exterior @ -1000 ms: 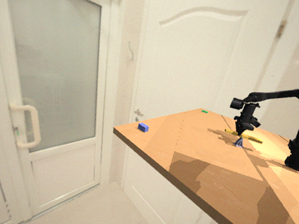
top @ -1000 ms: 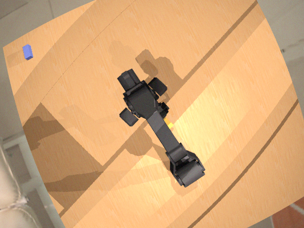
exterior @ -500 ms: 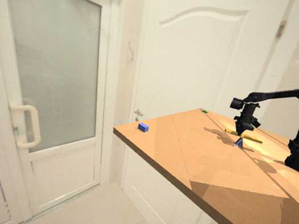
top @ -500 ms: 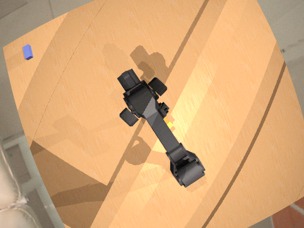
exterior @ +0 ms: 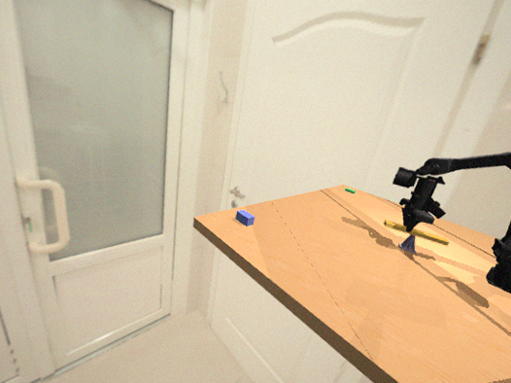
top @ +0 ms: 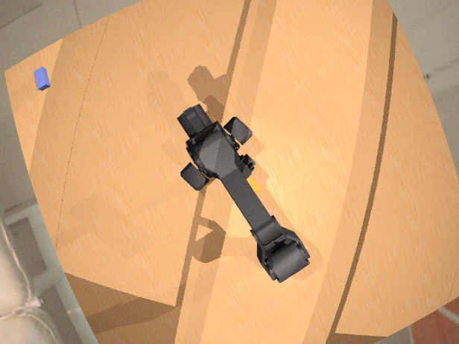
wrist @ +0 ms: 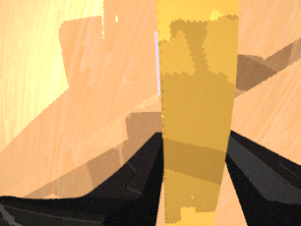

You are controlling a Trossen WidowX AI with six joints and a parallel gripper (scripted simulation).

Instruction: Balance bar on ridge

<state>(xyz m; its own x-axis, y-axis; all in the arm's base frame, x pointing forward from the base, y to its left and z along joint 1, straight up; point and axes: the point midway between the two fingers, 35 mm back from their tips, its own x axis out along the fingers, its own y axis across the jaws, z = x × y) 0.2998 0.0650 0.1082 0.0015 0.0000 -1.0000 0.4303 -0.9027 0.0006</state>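
Now: the yellow bar 3 cm behind my gripper tip and 1 cm to the right of it. Round my gripper tip: pale violet ridge block: 3 cm behind, 1 cm to the right, 1 cm below; blue block: 44 cm to the left, 44 cm ahead, 6 cm below; small green block: 56 cm to the right, 44 cm ahead, 7 cm below.
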